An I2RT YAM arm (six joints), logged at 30 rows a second.
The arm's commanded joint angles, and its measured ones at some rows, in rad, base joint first. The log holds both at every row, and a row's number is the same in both.
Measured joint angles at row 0:
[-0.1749, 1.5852, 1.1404, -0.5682, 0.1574, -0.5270]
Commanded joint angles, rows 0 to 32:
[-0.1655, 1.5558, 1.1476, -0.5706, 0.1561, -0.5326]
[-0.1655, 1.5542, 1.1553, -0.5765, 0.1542, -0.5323]
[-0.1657, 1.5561, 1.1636, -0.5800, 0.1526, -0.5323]
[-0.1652, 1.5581, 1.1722, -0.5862, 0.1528, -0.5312]
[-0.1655, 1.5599, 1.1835, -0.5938, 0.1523, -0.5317]
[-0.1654, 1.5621, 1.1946, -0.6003, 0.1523, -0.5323]
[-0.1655, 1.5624, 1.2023, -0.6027, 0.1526, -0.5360]
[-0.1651, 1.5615, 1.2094, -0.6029, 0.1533, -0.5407]
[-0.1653, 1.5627, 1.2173, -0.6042, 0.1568, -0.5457]
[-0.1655, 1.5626, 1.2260, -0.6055, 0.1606, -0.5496]
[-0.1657, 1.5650, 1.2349, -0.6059, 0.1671, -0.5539]
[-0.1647, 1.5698, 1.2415, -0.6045, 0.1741, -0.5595]
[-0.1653, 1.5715, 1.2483, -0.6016, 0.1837, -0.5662]
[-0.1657, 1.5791, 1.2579, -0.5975, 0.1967, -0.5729]
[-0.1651, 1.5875, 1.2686, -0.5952, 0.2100, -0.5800]
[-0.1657, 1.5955, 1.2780, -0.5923, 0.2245, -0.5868]
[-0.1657, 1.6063, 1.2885, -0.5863, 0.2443, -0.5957]
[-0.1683, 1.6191, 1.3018, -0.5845, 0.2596, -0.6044]
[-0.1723, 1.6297, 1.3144, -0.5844, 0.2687, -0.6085]
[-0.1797, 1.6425, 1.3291, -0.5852, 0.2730, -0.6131]
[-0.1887, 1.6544, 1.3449, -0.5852, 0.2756, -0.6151]
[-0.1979, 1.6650, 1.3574, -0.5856, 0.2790, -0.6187]
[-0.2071, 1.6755, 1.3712, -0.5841, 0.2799, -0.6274]
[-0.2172, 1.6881, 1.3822, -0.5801, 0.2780, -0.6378]
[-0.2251, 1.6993, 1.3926, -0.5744, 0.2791, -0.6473]
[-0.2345, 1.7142, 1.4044, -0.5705, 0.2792, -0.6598]
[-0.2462, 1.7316, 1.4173, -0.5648, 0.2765, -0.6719]
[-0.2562, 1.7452, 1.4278, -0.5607, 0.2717, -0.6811]
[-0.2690, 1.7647, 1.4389, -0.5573, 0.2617, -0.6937]
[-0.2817, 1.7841, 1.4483, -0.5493, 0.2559, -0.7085]
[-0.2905, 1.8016, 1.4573, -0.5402, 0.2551, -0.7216]
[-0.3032, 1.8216, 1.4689, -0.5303, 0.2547, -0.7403]
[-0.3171, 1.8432, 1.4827, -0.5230, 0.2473, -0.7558]
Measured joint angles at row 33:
[-0.2901, 1.7977, 1.4460, -0.5507, 0.2619, -0.6895]
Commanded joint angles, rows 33 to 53:
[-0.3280, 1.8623, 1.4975, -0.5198, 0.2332, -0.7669]
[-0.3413, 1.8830, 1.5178, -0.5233, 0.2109, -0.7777]
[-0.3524, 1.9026, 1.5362, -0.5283, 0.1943, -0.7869]
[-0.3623, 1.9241, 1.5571, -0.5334, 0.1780, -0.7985]
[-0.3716, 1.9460, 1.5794, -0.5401, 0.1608, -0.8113]
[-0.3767, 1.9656, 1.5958, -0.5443, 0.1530, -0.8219]
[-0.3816, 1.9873, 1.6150, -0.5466, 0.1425, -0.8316]
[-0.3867, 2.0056, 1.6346, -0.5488, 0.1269, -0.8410]
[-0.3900, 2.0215, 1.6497, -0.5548, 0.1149, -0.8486]
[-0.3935, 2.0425, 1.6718, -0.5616, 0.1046, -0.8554]
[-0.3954, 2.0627, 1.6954, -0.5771, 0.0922, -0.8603]
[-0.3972, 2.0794, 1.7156, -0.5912, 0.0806, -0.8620]
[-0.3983, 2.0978, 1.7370, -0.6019, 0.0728, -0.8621]
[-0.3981, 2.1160, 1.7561, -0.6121, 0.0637, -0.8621]
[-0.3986, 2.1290, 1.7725, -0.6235, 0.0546, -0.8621]
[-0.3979, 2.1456, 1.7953, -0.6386, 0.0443, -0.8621]
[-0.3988, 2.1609, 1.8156, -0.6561, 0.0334, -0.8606]
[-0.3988, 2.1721, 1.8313, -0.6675, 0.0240, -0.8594]
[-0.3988, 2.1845, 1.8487, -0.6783, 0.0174, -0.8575]
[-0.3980, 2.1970, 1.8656, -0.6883, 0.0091, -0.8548]
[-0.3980, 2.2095, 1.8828, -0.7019, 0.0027, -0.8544]
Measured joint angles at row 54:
[-0.3977, 2.1765, 1.8351, -0.6178, 0.0605, -0.8421]
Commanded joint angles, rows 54 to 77:
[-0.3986, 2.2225, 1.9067, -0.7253, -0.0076, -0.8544]
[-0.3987, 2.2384, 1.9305, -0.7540, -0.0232, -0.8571]
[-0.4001, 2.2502, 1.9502, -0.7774, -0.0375, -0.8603]
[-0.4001, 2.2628, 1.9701, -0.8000, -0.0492, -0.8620]
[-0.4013, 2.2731, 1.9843, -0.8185, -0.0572, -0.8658]
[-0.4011, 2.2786, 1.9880, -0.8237, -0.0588, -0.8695]
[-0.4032, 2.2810, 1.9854, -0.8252, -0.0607, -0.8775]
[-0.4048, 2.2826, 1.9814, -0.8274, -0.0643, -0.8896]
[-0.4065, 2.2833, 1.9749, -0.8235, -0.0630, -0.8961]
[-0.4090, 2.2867, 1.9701, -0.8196, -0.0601, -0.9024]
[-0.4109, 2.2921, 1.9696, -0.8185, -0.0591, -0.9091]
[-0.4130, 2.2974, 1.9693, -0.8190, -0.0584, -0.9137]
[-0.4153, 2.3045, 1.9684, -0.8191, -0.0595, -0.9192]
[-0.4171, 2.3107, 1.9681, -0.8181, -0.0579, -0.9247]
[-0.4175, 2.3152, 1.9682, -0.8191, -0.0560, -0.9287]
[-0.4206, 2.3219, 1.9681, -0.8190, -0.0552, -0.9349]
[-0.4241, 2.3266, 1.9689, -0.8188, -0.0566, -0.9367]
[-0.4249, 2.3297, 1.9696, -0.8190, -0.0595, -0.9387]
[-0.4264, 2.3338, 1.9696, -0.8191, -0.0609, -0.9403]
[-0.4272, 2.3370, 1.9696, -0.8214, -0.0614, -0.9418]
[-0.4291, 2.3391, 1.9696, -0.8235, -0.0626, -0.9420]
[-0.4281, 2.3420, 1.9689, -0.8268, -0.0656, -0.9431]
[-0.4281, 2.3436, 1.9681, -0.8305, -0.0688, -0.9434]
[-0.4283, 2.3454, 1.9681, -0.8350, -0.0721, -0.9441]
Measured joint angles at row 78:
[-0.4252, 2.3333, 1.9633, -0.7876, -0.0376, -0.9180]
